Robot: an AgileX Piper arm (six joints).
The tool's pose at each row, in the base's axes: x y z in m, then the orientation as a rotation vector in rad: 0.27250 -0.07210 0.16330 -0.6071 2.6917 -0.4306; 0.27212 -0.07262 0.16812 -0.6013 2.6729 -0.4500; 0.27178 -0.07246 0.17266 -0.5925 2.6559 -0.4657; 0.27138 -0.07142 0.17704 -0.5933 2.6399 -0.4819; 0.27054 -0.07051 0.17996 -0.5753 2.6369 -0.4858; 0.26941 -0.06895 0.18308 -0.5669 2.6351 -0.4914; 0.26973 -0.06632 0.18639 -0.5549 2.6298 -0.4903; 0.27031 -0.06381 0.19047 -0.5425 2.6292 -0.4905; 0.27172 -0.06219 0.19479 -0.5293 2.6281 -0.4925; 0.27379 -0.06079 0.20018 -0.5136 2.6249 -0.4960; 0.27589 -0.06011 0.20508 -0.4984 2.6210 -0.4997; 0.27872 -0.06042 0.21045 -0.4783 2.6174 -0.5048; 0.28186 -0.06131 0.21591 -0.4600 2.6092 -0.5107; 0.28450 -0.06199 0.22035 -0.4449 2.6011 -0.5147; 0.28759 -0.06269 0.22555 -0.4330 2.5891 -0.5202
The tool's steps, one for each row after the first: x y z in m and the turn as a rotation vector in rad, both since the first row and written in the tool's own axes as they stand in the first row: -0.00071 -0.00206 -0.00435 0.0189 -0.0125 0.0009; -0.00170 -0.00345 -0.00857 0.0355 -0.0245 0.0044; -0.00300 -0.00400 -0.01287 0.0505 -0.0346 0.0011; -0.00347 -0.00398 -0.01600 0.0570 -0.0375 0.0132; -0.00406 -0.00336 -0.01957 0.0625 -0.0380 0.0182; -0.00641 -0.00241 -0.02296 0.0654 -0.0440 0.0268; -0.00913 -0.00193 -0.02692 0.0678 -0.0453 0.0355; -0.01222 -0.00260 -0.03057 0.0716 -0.0464 0.0446; -0.01604 -0.00408 -0.03487 0.0774 -0.0492 0.0552; -0.01943 -0.00601 -0.03856 0.0835 -0.0524 0.0654; -0.02311 -0.00923 -0.04218 0.0912 -0.0550 0.0789; -0.02681 -0.01308 -0.04563 0.1005 -0.0615 0.0910; -0.02991 -0.01621 -0.04841 0.1081 -0.0682 0.1011; -0.03358 -0.01979 -0.05169 0.1174 -0.0780 0.1087
